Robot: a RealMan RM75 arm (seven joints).
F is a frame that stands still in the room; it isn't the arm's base.
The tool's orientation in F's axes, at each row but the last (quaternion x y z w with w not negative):
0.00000, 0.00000, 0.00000, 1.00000
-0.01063, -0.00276, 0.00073, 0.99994
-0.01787, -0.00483, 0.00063, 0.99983
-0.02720, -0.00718, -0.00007, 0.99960
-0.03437, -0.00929, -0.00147, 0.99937
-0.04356, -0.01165, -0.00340, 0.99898
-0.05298, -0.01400, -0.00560, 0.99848
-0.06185, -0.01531, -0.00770, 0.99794
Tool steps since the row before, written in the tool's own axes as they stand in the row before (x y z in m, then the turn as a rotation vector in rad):
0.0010, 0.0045, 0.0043, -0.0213, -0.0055, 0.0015
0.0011, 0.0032, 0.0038, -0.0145, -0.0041, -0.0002
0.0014, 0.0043, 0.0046, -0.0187, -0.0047, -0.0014
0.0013, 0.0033, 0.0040, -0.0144, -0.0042, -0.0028
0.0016, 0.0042, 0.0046, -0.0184, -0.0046, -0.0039
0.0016, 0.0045, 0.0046, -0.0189, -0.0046, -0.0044
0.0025, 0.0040, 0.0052, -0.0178, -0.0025, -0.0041
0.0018, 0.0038, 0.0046, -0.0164, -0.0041, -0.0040
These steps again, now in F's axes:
0.0010, 0.0045, 0.0043, -0.0213, -0.0055, 0.0015
0.0011, 0.0033, 0.0037, -0.0145, -0.0041, -0.0002
0.0014, 0.0045, 0.0045, -0.0187, -0.0048, -0.0014
0.0012, 0.0035, 0.0038, -0.0144, -0.0043, -0.0028
0.0015, 0.0045, 0.0043, -0.0183, -0.0048, -0.0039
0.0015, 0.0049, 0.0042, -0.0188, -0.0049, -0.0044
0.0024, 0.0045, 0.0048, -0.0177, -0.0027, -0.0043
0.0017, 0.0043, 0.0042, -0.0163, -0.0043, -0.0040

